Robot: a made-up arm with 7 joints.
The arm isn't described. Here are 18 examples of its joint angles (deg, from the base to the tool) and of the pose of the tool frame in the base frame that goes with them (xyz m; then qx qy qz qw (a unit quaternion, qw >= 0)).
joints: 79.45 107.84 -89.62 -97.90 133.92 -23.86 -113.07
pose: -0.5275 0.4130 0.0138 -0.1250 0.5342 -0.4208 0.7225
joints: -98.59 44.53 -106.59 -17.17 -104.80 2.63 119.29
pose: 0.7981 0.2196 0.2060 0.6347 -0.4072 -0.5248 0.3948
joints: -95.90 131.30 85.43 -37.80 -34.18 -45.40 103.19
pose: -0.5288 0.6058 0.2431 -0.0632 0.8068 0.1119 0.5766
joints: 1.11 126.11 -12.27 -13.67 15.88 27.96 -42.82
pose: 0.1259 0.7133 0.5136 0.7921 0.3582 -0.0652 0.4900
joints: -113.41 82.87 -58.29 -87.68 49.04 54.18 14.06
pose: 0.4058 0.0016 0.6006 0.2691 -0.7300 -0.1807 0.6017
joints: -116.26 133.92 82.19 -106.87 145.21 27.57 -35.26
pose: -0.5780 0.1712 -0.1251 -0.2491 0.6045 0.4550 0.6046
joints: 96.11 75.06 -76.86 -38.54 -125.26 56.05 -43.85
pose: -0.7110 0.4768 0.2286 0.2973 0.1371 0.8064 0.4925
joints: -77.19 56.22 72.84 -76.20 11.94 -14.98 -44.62
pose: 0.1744 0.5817 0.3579 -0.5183 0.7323 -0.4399 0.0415
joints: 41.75 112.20 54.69 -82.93 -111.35 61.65 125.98
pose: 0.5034 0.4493 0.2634 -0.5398 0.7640 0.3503 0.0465
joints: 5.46 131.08 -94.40 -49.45 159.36 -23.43 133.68
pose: -0.0064 0.7997 0.2709 0.1323 0.7693 -0.6233 0.0466
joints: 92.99 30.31 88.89 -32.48 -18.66 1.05 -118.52
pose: -0.7479 0.3455 0.1488 0.0326 0.7932 -0.3674 0.4846
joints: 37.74 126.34 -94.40 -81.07 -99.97 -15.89 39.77
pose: -0.2500 0.6797 0.0254 -0.3580 0.4890 -0.7591 0.2378
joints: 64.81 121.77 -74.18 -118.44 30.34 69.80 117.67
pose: -0.3226 0.3750 -0.1995 0.6868 0.3591 0.2087 0.5966
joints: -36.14 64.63 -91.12 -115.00 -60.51 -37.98 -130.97
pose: 0.2805 -0.0385 -0.4301 -0.3024 0.3528 0.2375 0.8530
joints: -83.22 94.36 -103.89 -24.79 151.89 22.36 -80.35
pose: 0.3610 0.7573 0.2746 0.4291 -0.4463 -0.0576 0.7832
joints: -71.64 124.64 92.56 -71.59 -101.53 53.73 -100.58
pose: -0.5588 0.3759 0.4023 0.3355 0.2963 0.5927 0.6696
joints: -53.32 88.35 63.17 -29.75 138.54 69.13 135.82
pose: 0.1799 0.8089 0.2839 -0.9179 0.3650 0.1426 0.0625
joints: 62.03 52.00 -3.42 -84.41 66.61 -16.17 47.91
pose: -0.1349 0.4549 -0.4978 -0.0122 -0.3826 0.5798 0.7192
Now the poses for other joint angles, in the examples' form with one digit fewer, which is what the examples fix.
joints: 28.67 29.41 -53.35 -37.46 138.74 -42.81 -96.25
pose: -0.243 0.221 -0.745 0.356 0.063 -0.070 0.930
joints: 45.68 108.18 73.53 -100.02 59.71 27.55 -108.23
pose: 0.423 0.250 0.370 0.733 -0.115 -0.653 0.150
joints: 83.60 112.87 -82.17 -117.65 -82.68 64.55 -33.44
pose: -0.510 0.246 -0.002 0.110 -0.125 0.985 0.048
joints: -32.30 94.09 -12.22 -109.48 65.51 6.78 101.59
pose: 0.516 0.177 0.240 -0.548 -0.529 0.217 0.610
